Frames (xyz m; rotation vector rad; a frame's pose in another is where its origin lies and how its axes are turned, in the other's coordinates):
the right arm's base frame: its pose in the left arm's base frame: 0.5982 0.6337 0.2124 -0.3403 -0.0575 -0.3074
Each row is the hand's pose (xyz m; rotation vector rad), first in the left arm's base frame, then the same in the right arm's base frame.
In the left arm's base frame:
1: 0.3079 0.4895 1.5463 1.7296 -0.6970 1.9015
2: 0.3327 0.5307 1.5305 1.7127 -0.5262 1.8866
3: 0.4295 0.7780 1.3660 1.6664 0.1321 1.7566
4: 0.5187 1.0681 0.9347 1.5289 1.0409 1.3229
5: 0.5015 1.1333 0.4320 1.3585 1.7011 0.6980
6: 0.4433 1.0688 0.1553 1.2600 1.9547 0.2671
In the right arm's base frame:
1: -0.0924 -0.6445 1.2085 2.2028 -0.8087 2.0106
2: -0.0823 -0.5950 1.2074 2.1666 -0.6187 2.0382
3: -0.0787 -0.2910 1.1354 2.0278 0.1259 2.0479
4: -0.1232 0.1343 0.8268 1.7105 1.1658 1.7494
5: -0.2120 0.3482 0.3755 1.3635 1.9223 1.1767
6: -0.2784 0.3610 0.0935 1.1771 2.2167 0.7517

